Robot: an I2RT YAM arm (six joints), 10 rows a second.
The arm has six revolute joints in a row. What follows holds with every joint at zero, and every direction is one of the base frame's.
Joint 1 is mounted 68.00 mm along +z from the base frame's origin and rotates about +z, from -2.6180 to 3.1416 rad.
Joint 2 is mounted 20.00 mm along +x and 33.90 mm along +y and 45.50 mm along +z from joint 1 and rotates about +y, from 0.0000 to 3.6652 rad.
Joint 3 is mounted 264.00 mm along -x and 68.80 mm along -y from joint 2 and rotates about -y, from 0.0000 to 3.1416 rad.
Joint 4 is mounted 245.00 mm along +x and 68.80 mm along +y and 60.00 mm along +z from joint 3 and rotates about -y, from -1.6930 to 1.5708 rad.
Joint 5 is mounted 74.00 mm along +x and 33.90 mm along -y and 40.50 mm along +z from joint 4 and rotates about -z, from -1.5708 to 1.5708 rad.
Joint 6 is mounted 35.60 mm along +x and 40.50 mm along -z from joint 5 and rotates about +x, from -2.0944 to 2.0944 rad.
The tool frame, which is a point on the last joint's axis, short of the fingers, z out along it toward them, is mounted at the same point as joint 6; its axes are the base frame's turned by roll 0.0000, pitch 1.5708 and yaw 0.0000 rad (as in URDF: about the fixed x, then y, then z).
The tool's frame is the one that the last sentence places.
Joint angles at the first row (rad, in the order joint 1, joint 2, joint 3, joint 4, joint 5, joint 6):
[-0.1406 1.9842 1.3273 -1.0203 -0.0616 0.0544]
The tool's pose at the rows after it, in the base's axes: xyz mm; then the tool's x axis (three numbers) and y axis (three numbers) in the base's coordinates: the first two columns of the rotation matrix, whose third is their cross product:
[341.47, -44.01, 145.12, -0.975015, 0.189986, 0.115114, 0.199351, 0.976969, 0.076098]
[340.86, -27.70, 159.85, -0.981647, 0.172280, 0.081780, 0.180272, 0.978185, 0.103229]
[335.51, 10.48, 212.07, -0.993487, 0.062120, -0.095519, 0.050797, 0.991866, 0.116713]
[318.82, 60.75, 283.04, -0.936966, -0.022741, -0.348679, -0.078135, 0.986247, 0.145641]
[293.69, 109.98, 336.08, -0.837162, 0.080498, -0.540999, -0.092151, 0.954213, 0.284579]
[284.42, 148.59, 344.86, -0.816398, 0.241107, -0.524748, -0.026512, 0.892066, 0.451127]
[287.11, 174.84, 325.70, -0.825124, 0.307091, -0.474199, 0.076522, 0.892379, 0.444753]
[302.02, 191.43, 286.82, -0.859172, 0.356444, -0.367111, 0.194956, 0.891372, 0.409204]
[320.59, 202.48, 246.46, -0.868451, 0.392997, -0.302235, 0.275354, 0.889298, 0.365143]
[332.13, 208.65, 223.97, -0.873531, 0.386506, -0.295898, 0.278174, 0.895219, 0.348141]
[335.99, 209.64, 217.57, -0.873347, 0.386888, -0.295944, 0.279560, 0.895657, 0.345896]
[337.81, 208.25, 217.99, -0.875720, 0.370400, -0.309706, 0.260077, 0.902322, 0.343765]
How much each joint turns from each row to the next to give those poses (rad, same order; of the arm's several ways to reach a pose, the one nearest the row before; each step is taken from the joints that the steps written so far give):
[0.0039 -0.0022 0.0001 -0.0068 -0.0214 0.0011]
[0.0442 -0.0443 0.0011 -0.0077 -0.0271 0.0259]
[0.1122 -0.1491 0.0187 0.0104 0.0008 0.0008]
[0.1575 -0.1709 0.0607 0.0381 0.0080 0.0618]
[0.1713 -0.1259 0.0286 0.1236 0.0145 0.2274]
[0.1243 -0.0058 -0.0008 0.1034 0.0092 0.2575]
[0.0752 0.0645 0.0000 0.0110 0.0869 0.1354]
[0.0187 0.1156 -0.0015 -0.0087 0.0084 0.1022]
[-0.0012 0.1209 -0.0001 0.0324 0.0058 0.0565]
[-0.0023 0.0683 0.0000 0.0488 0.0022 -0.0065]
[-0.0030 0.0195 0.0000 0.0176 0.0004 -0.0023]
[-0.0053 -0.0001 0.0000 0.0084 0.0008 -0.0252]

